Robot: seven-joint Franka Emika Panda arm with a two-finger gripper.
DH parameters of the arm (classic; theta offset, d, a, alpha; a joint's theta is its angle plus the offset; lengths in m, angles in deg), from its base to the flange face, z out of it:
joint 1: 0 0.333 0 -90
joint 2: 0 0 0 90
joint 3: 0 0.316 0.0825 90
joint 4: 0 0 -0.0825 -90
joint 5: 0 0.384 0 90
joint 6: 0 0 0.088 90
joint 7: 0 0.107 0 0
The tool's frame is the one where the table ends.
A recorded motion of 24 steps. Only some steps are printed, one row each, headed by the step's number.
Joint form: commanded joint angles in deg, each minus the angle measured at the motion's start. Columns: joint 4, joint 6, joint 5, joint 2, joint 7, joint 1, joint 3.
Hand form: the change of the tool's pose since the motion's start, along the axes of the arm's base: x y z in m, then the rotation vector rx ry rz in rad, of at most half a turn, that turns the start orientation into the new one. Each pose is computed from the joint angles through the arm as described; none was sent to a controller.
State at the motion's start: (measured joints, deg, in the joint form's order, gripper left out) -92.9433 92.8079 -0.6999 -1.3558 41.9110 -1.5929 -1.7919
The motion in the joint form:
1: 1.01 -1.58 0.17 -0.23 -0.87 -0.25 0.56
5: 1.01 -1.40 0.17 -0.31 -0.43 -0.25 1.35
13: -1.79 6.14 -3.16 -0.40 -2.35 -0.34 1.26
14: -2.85 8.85 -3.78 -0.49 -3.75 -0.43 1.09
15: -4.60 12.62 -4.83 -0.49 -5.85 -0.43 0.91
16: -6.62 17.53 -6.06 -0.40 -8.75 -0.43 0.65
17: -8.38 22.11 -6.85 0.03 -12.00 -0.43 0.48
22: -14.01 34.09 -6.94 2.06 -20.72 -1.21 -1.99
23: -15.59 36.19 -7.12 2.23 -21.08 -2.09 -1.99
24: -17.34 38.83 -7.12 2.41 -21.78 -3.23 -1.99
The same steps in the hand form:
1: -0.0034 0.0035 0.0081 0.0029 0.0059 0.0202
5: -0.0031 0.0111 0.0092 0.0024 0.0013 0.0264
13: 0.0081 0.0037 -0.0008 -0.0620 -0.0782 0.0634
14: 0.0113 0.0004 -0.0042 -0.0766 -0.1063 0.0868
15: 0.0160 -0.0025 -0.0124 -0.1006 -0.1375 0.1271
16: 0.0219 -0.0060 -0.0215 -0.1315 -0.1799 0.1837
17: 0.0285 -0.0077 -0.0324 -0.1564 -0.2148 0.2476
22: 0.0410 -0.0385 -0.0792 -0.1965 -0.2706 0.3631
23: 0.0399 -0.0469 -0.0907 -0.2021 -0.2740 0.3595
24: 0.0383 -0.0578 -0.1027 -0.2080 -0.2832 0.3565

